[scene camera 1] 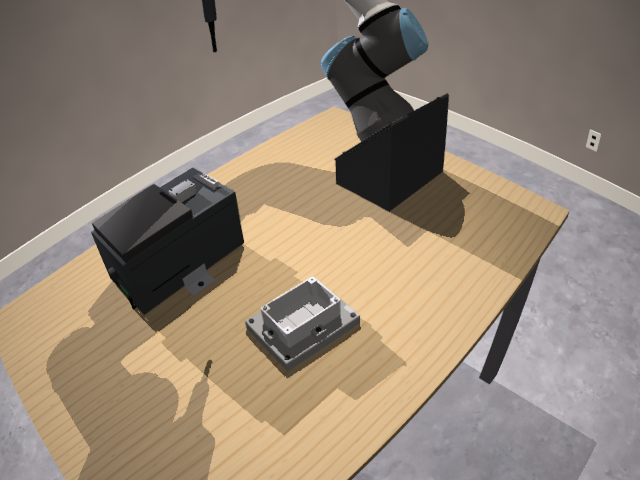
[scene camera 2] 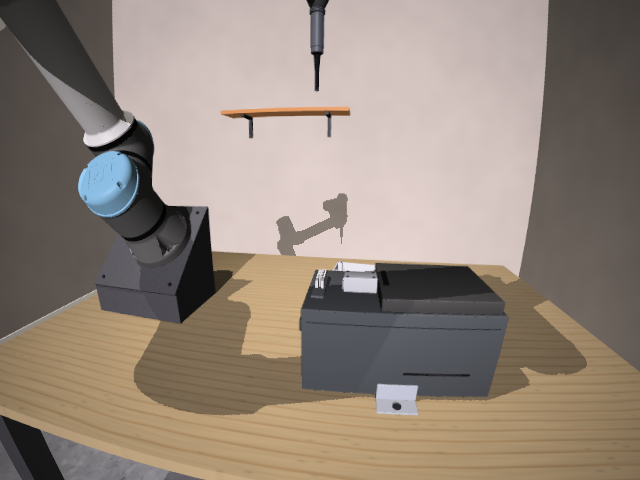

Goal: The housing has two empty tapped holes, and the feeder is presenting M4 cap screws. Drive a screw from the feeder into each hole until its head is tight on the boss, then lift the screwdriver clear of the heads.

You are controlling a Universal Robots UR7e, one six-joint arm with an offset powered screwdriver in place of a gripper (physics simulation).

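The grey housing (scene camera 1: 301, 330) stands on the table, its open box on a wider base; two side bosses show dark round spots. A light rim, apparently the housing (scene camera 2: 354, 267), peeks from behind the feeder in scene camera 2. The dark feeder (scene camera 1: 180, 263) (scene camera 2: 403, 351) has a light block (scene camera 1: 181, 190) (scene camera 2: 360, 283) and a small rail (scene camera 1: 208, 180) (scene camera 2: 320, 280) on top. My screwdriver (scene camera 1: 214, 50) (scene camera 2: 316, 89) points down, high above the table, well clear of feeder and housing. No screw shows at its tip. Screws at the feeder are too small to tell.
My arm's dark angled pedestal (scene camera 1: 391, 160) (scene camera 2: 139, 299) stands on the wooden table (scene camera 1: 444, 273) (scene camera 2: 258, 439). A small bracket (scene camera 1: 199, 280) (scene camera 2: 396, 398) sits at the feeder's foot in each view. An orange shelf (scene camera 2: 284, 111) hangs on the wall.
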